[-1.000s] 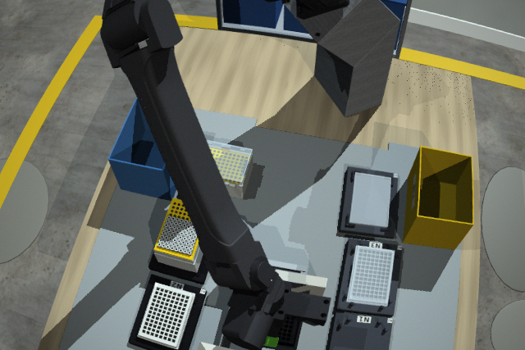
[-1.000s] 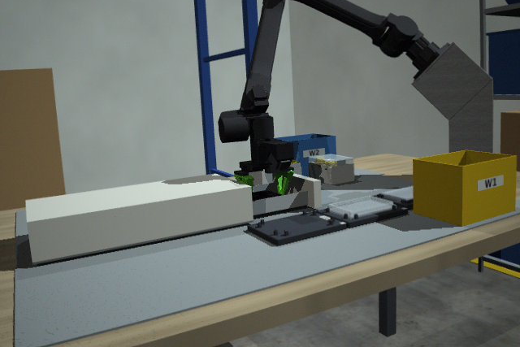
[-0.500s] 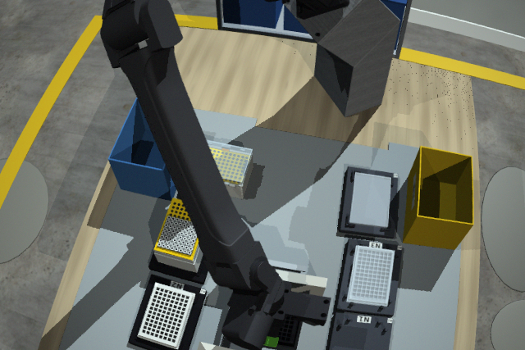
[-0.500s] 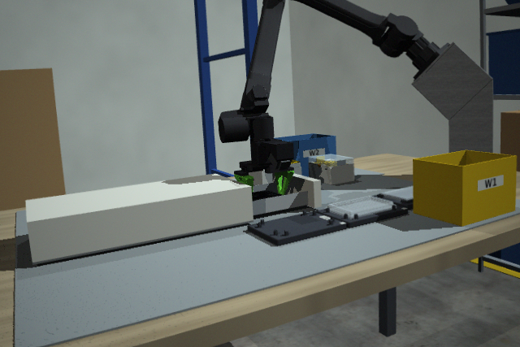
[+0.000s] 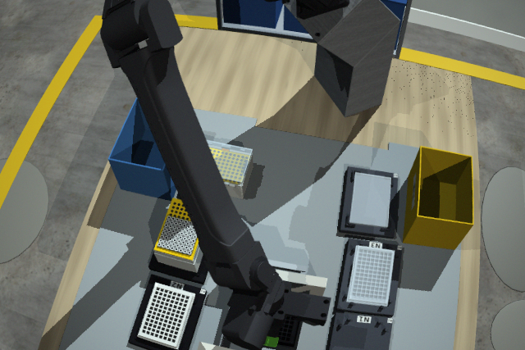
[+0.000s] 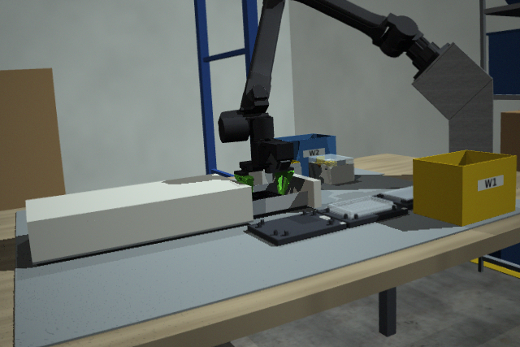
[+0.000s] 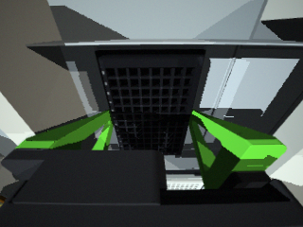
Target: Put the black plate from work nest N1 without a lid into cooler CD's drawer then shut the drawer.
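The black plate is right at my hand. Also, from my hand: white grid plate (190 mm to the right, 10 mm below); cooler CD (160 mm ahead, 30 mm to the right, 10 mm above); drawer (40 mm ahead, 10 mm to the right).
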